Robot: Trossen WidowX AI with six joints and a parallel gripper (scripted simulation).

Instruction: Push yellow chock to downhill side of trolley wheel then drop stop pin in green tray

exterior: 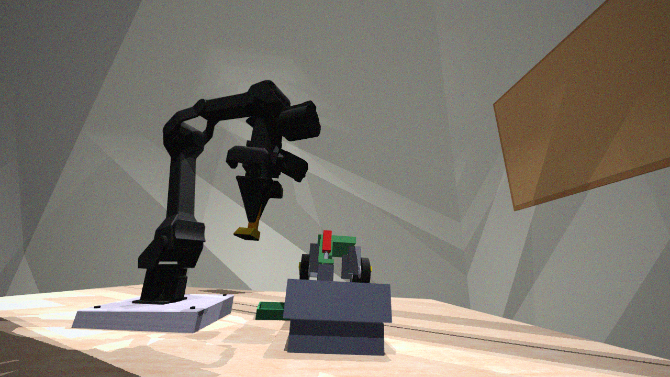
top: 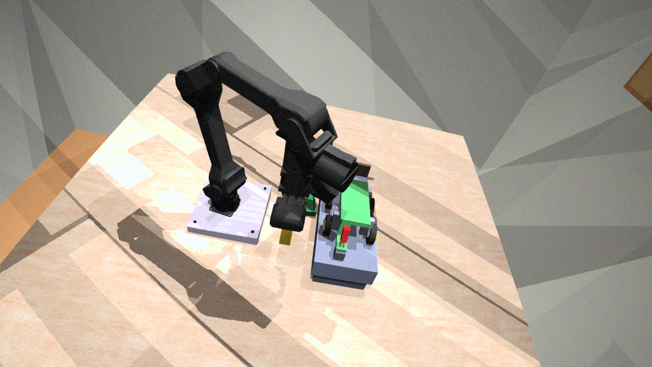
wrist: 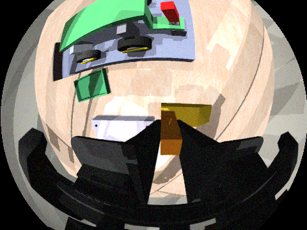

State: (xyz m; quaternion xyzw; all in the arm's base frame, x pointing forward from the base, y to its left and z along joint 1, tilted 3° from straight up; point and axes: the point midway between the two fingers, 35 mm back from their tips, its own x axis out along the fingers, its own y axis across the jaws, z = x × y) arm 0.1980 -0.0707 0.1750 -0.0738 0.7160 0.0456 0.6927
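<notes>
Right now my gripper tip is 13 cm short of the red-headed stop pin, 4 cm above it and 1 cm to the right of it. The rest, counted from my gripper tip: grey ramp: 13 cm below, 13 cm ahead, 12 cm to the left; yellow chock: 2 cm to the right, 1 cm below; trolley: 13 cm ahead, 12 cm to the left, 6 cm below.
</notes>
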